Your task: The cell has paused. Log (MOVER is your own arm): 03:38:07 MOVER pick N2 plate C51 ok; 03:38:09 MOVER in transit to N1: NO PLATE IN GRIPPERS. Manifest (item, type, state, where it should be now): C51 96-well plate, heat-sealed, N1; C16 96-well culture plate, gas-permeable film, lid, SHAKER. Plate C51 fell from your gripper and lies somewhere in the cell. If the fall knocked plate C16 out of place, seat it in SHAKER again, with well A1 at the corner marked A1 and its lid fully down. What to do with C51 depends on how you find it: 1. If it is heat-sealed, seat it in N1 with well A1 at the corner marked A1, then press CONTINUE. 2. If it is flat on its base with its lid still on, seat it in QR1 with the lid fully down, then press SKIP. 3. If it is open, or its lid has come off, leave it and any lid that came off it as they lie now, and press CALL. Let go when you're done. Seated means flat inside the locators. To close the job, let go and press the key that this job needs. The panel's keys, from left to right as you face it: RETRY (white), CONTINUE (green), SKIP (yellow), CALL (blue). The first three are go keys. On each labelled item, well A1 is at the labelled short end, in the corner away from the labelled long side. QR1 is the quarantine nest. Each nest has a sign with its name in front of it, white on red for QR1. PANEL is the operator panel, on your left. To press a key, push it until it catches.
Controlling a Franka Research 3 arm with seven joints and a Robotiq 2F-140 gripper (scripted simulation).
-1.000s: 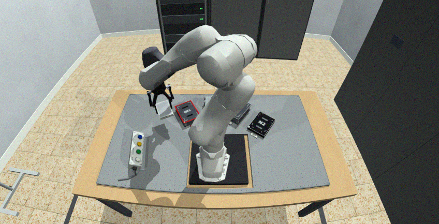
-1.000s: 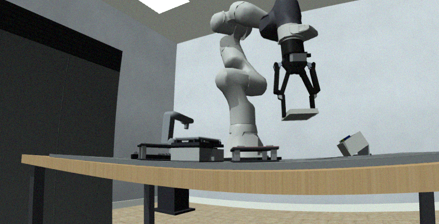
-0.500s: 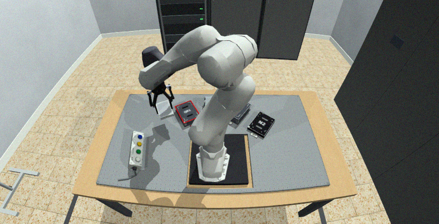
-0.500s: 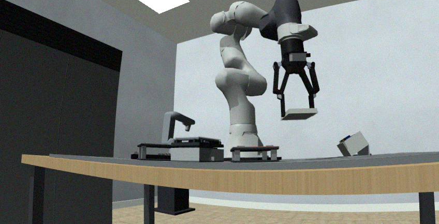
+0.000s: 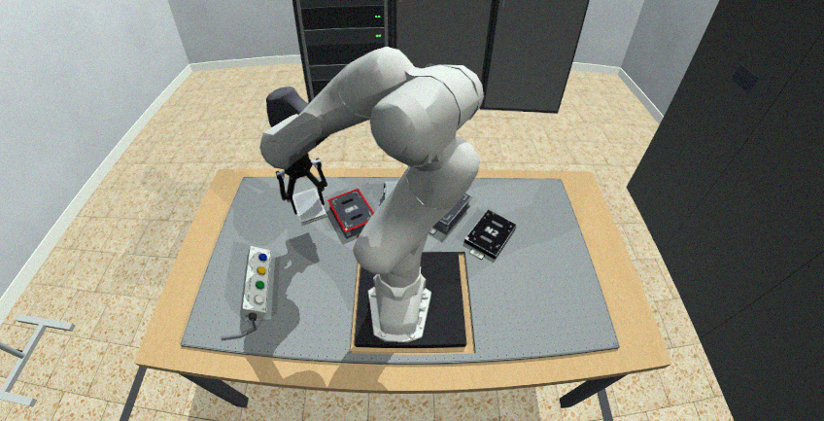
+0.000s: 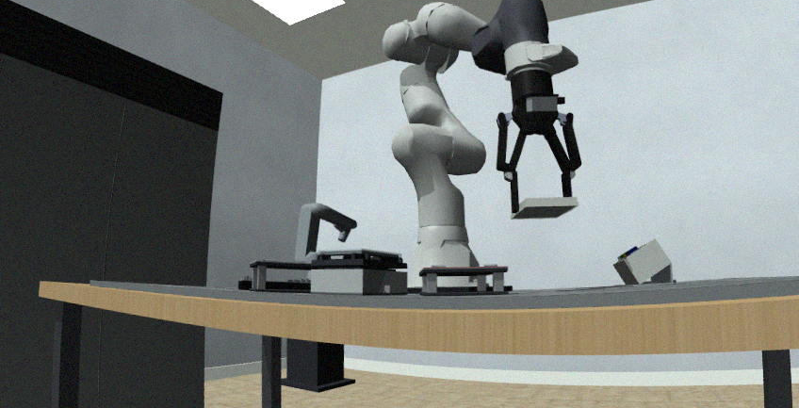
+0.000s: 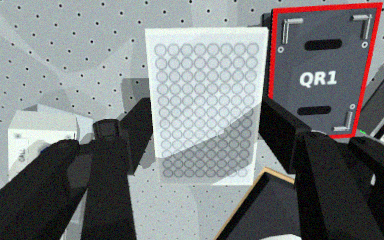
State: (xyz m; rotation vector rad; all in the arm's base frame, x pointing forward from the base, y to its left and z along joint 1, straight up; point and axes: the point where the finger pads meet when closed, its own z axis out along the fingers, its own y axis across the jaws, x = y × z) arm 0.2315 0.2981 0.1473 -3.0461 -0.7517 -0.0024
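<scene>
My gripper is now 36 cm to the left of the A1 mark, 10 cm above it and 8 cm short of it. From my hand the other things lie so: QR1 nest 12 cm to the right, 12 cm below, 8 cm ahead; blue key 16 cm behind, 13 cm to the left, 9 cm below; 96-well plate 2 cm below.
</scene>
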